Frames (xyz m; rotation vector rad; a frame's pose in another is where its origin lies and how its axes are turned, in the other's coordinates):
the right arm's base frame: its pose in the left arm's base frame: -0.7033 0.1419 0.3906 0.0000 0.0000 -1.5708
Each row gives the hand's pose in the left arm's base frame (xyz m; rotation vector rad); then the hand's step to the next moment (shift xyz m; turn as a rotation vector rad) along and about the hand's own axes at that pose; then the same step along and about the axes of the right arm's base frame.
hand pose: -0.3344 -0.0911 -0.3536 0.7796 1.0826 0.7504
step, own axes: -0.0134 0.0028 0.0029 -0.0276 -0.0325 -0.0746
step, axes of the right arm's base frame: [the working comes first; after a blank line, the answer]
step, axes of the left arm's base frame: -0.0015 -0.0103 0.0094 -0.0739 -0.0268 -0.0347

0.0103 -0.0015 0.0094 0.0268 -0.0739 -0.0347
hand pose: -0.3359 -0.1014 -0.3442 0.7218 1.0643 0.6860
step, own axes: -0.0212 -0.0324 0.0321 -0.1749 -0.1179 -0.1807
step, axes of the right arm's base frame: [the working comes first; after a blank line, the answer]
step, axes of the left arm's base frame: 0.0277 -0.0417 -0.0049 -0.2090 -0.1731 -0.0591

0.0417 0.0277 -0.0049 0.1731 -0.2090 -0.0591
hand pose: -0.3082 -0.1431 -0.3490 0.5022 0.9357 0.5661
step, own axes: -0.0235 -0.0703 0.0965 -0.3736 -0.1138 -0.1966
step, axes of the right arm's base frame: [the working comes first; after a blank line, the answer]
step, axes of the left arm's base frame: 0.0873 -0.0827 0.0186 -0.3170 -0.2962 0.0546

0.0827 0.0873 0.0186 0.2962 -0.3170 0.0546
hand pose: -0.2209 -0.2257 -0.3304 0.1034 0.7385 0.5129
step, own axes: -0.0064 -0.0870 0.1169 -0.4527 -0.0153 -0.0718
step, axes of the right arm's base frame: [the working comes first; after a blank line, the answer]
step, axes of the left arm's base frame: 0.1096 -0.0688 0.0673 -0.3234 -0.2375 0.2221

0.0688 0.1096 0.0673 0.2375 -0.3234 0.2221
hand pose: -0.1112 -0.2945 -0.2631 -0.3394 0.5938 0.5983
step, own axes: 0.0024 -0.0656 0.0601 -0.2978 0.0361 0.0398
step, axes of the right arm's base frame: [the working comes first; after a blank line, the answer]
step, axes of the left arm's base frame: 0.0671 -0.0224 0.0540 -0.2045 -0.0802 0.2082

0.0224 0.0671 0.0540 0.0802 -0.2045 0.2082
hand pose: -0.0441 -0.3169 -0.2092 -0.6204 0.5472 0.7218
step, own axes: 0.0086 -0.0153 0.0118 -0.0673 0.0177 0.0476
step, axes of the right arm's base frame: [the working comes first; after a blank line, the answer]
step, axes of the left arm's base frame: 0.0196 0.0027 0.0076 -0.0439 0.0138 0.0706

-0.0027 0.0196 0.0076 -0.0138 -0.0439 0.0706
